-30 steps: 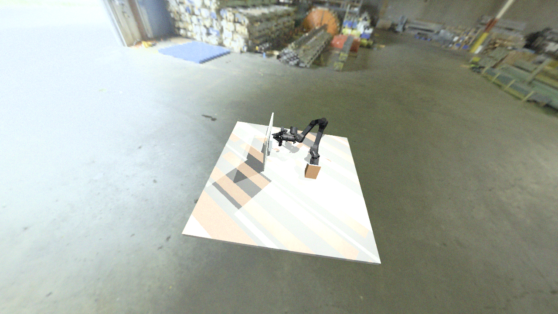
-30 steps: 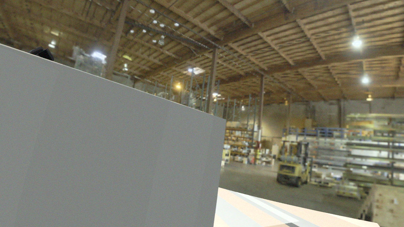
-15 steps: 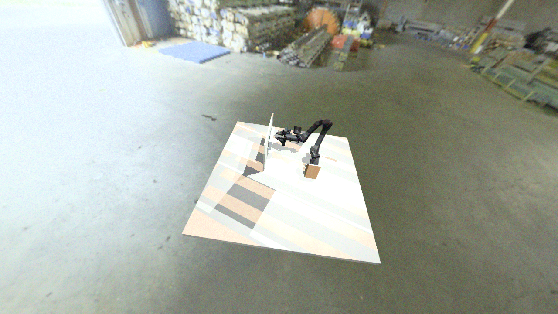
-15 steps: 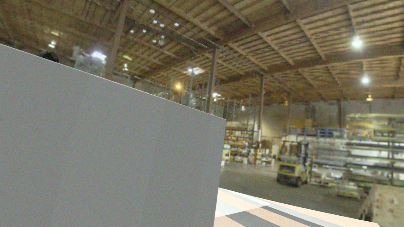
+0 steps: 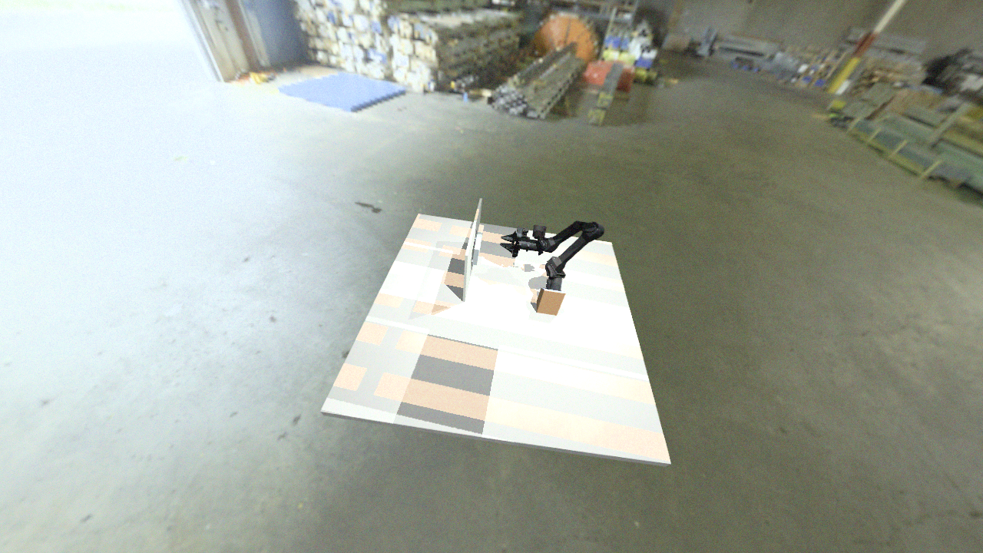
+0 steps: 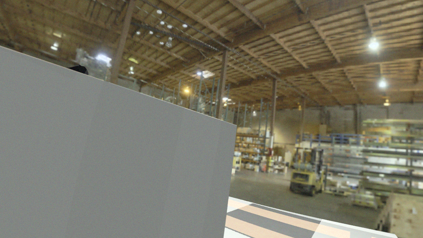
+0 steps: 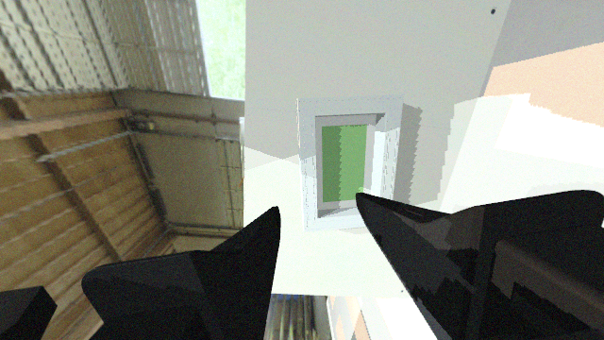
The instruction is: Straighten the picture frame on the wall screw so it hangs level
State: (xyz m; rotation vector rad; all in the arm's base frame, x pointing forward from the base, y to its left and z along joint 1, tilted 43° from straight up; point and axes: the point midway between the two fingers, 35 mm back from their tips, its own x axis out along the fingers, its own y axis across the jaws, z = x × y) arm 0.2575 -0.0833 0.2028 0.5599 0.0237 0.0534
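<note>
Now: the picture frame 12 cm ahead of my gripper tip and 5 cm below it. Also, from my gripper tip: wall panel 13 cm ahead, 2 cm to the left, 7 cm below.
</note>
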